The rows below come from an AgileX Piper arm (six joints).
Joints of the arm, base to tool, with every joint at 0 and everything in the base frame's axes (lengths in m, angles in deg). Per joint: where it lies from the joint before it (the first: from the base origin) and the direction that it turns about. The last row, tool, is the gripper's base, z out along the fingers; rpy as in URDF.
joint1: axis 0 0 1 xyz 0 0 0.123
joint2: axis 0 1 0 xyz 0 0 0
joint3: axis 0 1 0 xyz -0.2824 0 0.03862
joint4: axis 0.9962 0 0.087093 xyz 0.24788 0 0.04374
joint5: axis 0 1 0 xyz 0 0 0
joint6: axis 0.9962 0 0.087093 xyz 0.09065 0 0.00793
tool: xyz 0 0 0 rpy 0 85.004 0
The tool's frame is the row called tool.
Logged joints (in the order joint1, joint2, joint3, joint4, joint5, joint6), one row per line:
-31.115 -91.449 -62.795 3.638 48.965 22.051
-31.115 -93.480 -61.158 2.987 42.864 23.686
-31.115 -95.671 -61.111 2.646 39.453 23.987
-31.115 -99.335 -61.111 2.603 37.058 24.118
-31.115 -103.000 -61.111 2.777 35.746 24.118
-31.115 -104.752 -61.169 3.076 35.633 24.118
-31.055 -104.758 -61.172 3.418 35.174 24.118
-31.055 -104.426 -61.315 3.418 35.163 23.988
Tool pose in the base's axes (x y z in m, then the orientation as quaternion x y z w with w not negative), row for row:
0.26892 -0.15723 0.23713 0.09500 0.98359 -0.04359 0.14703
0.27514 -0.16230 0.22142 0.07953 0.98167 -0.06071 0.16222
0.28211 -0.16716 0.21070 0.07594 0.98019 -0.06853 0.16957
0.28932 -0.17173 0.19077 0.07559 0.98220 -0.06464 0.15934
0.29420 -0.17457 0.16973 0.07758 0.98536 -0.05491 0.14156
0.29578 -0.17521 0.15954 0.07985 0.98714 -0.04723 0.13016
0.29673 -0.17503 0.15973 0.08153 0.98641 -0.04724 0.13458
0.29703 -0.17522 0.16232 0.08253 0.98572 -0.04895 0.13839
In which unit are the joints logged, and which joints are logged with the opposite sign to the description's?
The joints are logged in degrees. Opposite sign: joint2, joint6.
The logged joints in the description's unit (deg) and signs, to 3 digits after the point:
-31.115 91.449 -62.795 3.638 48.965 -22.051
-31.115 93.480 -61.158 2.987 42.864 -23.686
-31.115 95.671 -61.111 2.646 39.453 -23.987
-31.115 99.335 -61.111 2.603 37.058 -24.118
-31.115 103.000 -61.111 2.777 35.746 -24.118
-31.115 104.752 -61.169 3.076 35.633 -24.118
-31.055 104.758 -61.172 3.418 35.174 -24.118
-31.055 104.426 -61.315 3.418 35.163 -23.988

